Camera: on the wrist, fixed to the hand. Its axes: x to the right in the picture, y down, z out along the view.
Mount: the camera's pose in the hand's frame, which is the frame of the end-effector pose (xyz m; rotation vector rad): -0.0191 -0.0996 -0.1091 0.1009 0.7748 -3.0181
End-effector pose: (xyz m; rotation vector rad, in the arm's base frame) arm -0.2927 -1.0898 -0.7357 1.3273 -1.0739 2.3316
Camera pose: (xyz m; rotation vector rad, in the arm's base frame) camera -0.2981 -0.9410 -0.7382 0.3524 1.0389 0.0279
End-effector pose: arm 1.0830 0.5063 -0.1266 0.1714 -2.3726 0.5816
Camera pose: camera 1.1889 0.4662 -0.0298 2.0781 0.3579 -0.6942
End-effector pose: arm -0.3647 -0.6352 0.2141 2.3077 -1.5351 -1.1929
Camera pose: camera -0.2231 -0.6054 0.2494 -1.6110 -1.9722 -0.3790
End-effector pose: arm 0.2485 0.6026 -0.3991 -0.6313 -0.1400 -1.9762
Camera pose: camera 0.1291 0.6264 -0.4849 -0.5936 0.3364 1.2245
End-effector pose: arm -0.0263 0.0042 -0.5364 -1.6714 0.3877 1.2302
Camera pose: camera 0.0961 -0.0467 -0.4685 -0.6663 -1.2839 -1.5795
